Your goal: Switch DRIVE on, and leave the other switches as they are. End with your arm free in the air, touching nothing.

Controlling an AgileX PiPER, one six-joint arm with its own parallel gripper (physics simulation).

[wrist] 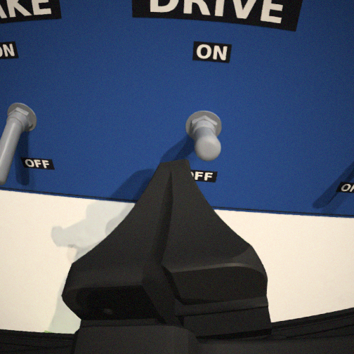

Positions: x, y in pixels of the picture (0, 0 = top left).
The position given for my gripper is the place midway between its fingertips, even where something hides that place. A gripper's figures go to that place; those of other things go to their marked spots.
Labels:
My gripper (176, 177): 0.13 m from the lens. A drive switch (207, 147) is 0.12 m from the lens.

